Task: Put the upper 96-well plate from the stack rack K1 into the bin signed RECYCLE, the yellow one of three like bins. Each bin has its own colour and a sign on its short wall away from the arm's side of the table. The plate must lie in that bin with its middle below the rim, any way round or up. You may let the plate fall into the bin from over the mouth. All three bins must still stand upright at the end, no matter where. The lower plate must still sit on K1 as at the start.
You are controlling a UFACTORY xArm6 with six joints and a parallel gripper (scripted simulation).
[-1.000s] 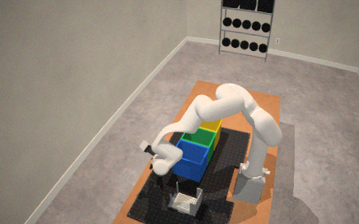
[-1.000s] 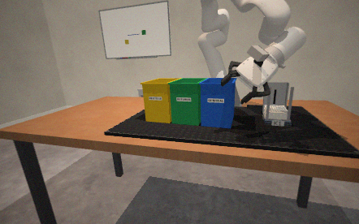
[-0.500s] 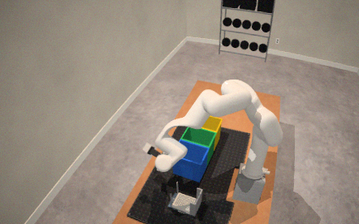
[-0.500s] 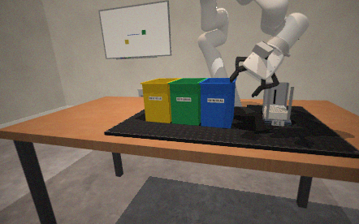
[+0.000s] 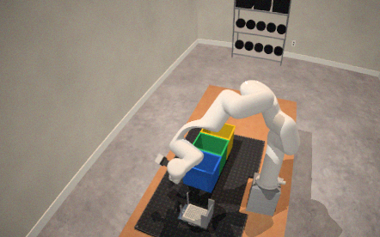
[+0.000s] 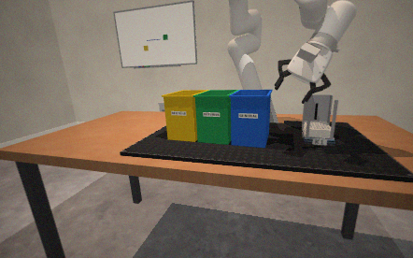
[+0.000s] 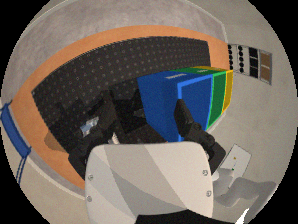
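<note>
My hand is 140 mm past the white 96-well plate, 120 mm to the right of it and 140 mm above it. The rest, counted from my hand: yellow bin (100 mm behind, 390 mm to the right, 100 mm below); blue bin (80 mm behind, 120 mm to the right, 100 mm below); green bin (90 mm behind, 260 mm to the right, 100 mm below).
</note>
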